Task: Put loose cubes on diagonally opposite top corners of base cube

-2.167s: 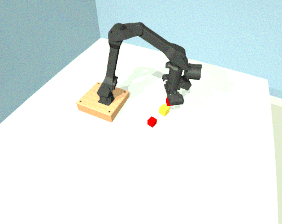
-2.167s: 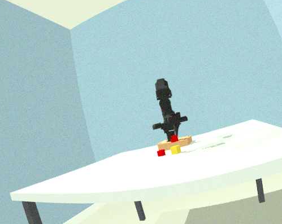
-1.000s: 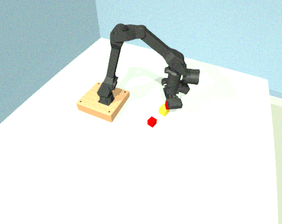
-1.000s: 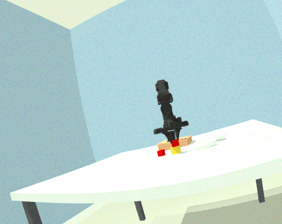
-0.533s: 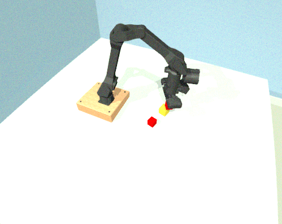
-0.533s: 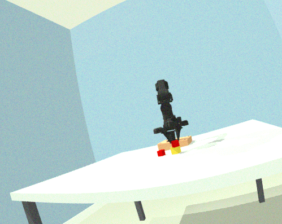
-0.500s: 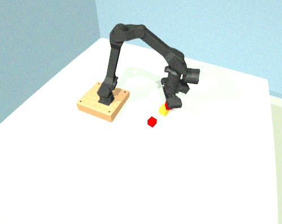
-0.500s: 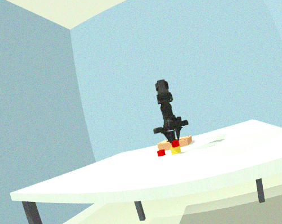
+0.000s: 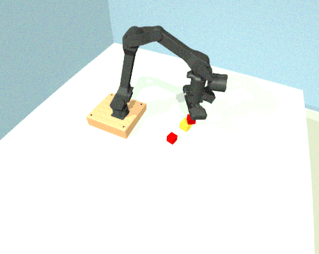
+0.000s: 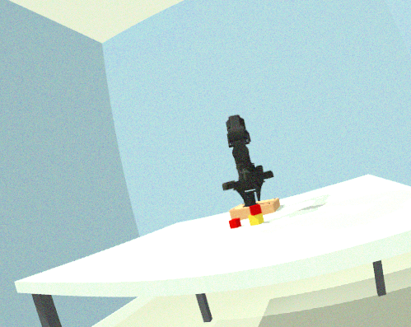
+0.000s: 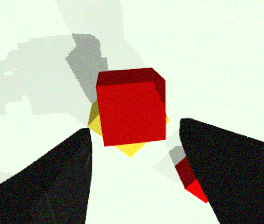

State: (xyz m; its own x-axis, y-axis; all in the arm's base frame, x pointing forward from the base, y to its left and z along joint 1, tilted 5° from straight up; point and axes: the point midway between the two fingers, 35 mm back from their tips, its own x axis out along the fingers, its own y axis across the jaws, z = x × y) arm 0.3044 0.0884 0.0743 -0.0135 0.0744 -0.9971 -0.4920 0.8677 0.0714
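The yellow cube lies 10 mm behind my gripper tip, 10 mm to the right of it and 60 mm below it.
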